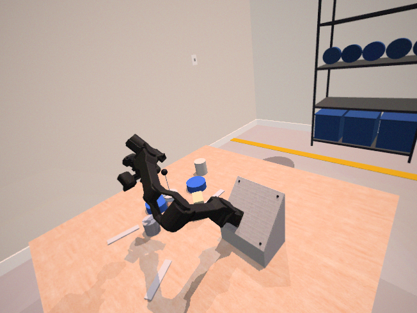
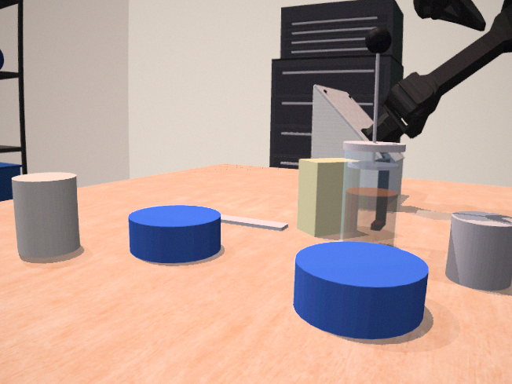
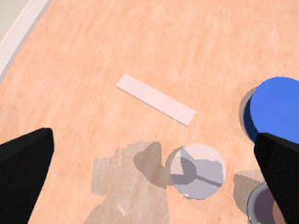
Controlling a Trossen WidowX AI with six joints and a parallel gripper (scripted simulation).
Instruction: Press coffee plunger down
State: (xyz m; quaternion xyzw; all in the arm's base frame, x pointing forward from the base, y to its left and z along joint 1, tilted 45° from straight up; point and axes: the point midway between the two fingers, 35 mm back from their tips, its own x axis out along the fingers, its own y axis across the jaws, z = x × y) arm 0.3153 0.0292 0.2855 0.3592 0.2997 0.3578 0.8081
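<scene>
My gripper tip is 1 cm past the glass coffee press, 16 cm to the left of it and 15 cm above it. Round my gripper tip: pale yellow block 9 cm behind, 25 cm to the right, 23 cm below.
</scene>
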